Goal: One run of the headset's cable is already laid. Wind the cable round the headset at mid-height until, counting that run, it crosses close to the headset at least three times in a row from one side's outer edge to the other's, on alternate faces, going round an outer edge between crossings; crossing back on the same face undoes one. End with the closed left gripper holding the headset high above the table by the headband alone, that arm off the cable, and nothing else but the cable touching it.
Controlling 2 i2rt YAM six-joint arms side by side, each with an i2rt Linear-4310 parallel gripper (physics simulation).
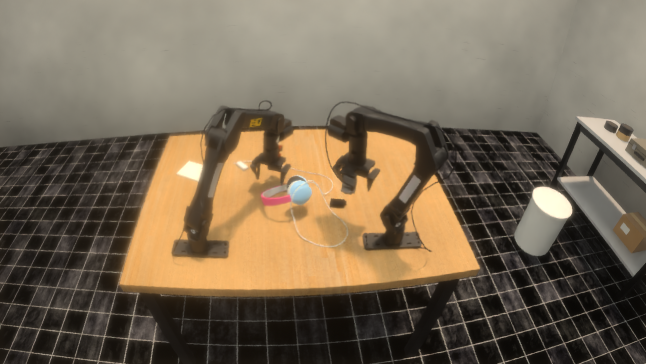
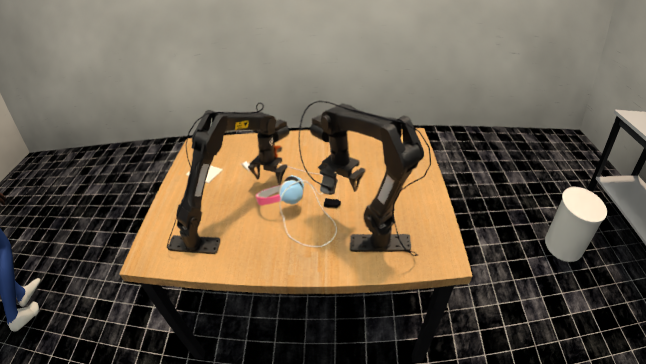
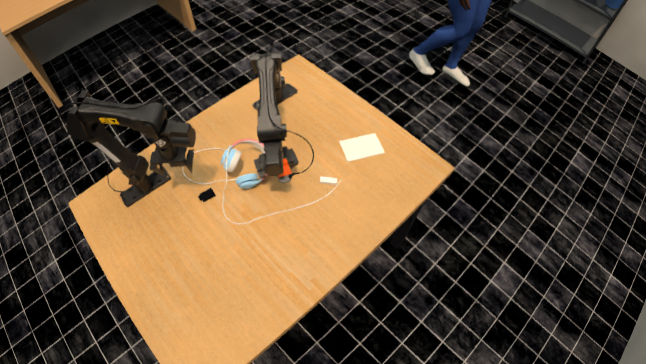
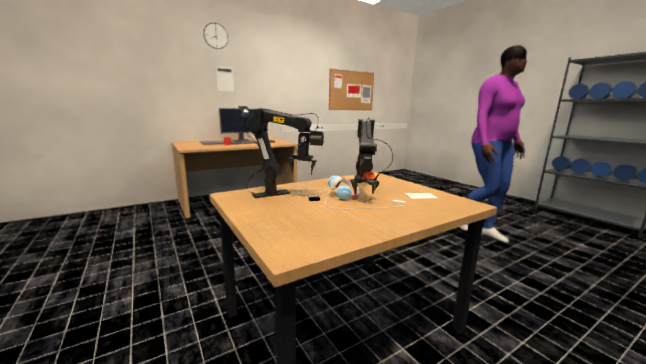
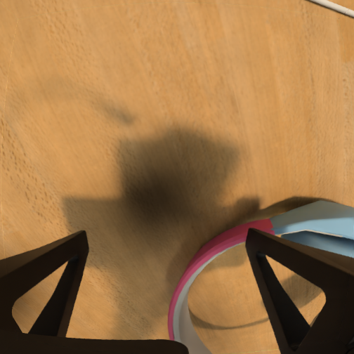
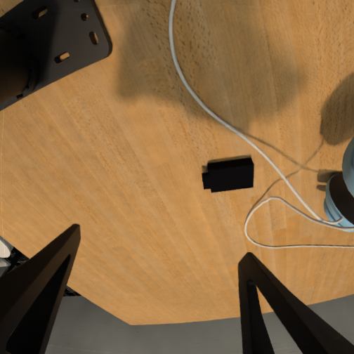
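Pixels of known places: left gripper, fingertip midpoint: (image 1: pixel 270 181) (image 2: pixel 269 181) (image 4: pixel 364 194); right gripper, fingertip midpoint: (image 2: pixel 343 186) (image 3: pixel 177 172) (image 4: pixel 301 174); left arm's base, origin of the base link: (image 1: pixel 200 249) (image 2: pixel 193 245); right arm's base, origin of the base link: (image 1: pixel 392 241) (image 2: pixel 380 243) (image 3: pixel 145 187) (image 4: pixel 271 194).
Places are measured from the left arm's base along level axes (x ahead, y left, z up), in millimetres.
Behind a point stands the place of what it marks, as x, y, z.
The headset's pink headband (image 1: pixel 276 200) @(156, -260, 79) (image 2: pixel 269 200) @(153, -269, 79) (image 5: pixel 215 246) and blue ear cups (image 3: pixel 248 181) @(301, -340, 56) (image 4: pixel 344 193) @(308, -349, 44) are mid-table; it looks tilted, one side raised above its shadow. The white cable (image 1: pixel 320 245) @(19, -399, 3) (image 2: pixel 312 246) @(14, -420, 2) (image 3: pixel 272 215) @(429, -342, 1) (image 6: pixel 215 115) passes across the ear cups and spreads in loops on both sides; its hidden faces do not show. My left gripper (image 1: pixel 270 179) @(322, -232, 27) (image 2: pixel 269 179) @(322, -232, 27) (image 4: pixel 364 192) @(322, -232, 27) (image 5: pixel 168 239) is open and empty, one finger above the headband. My right gripper (image 1: pixel 358 190) @(160, -520, 132) (image 2: pixel 342 190) @(160, -520, 132) (image 4: pixel 302 172) @(160, -520, 132) (image 6: pixel 166 246) is open and empty, above the table beside the ear cups.
A black block (image 1: pixel 337 203) @(208, -473, 15) (image 3: pixel 207 195) @(225, -475, 15) (image 6: pixel 230 175) lies beside the ear cups, near the cable. A small white box (image 1: pixel 242 165) @(452, -113, 12) (image 3: pixel 328 180) @(458, -113, 12) lies at the cable's far end. A pale sheet (image 2: pixel 209 173) @(414, 57, 5) (image 3: pixel 361 147) @(428, 85, 5) lies on the table.
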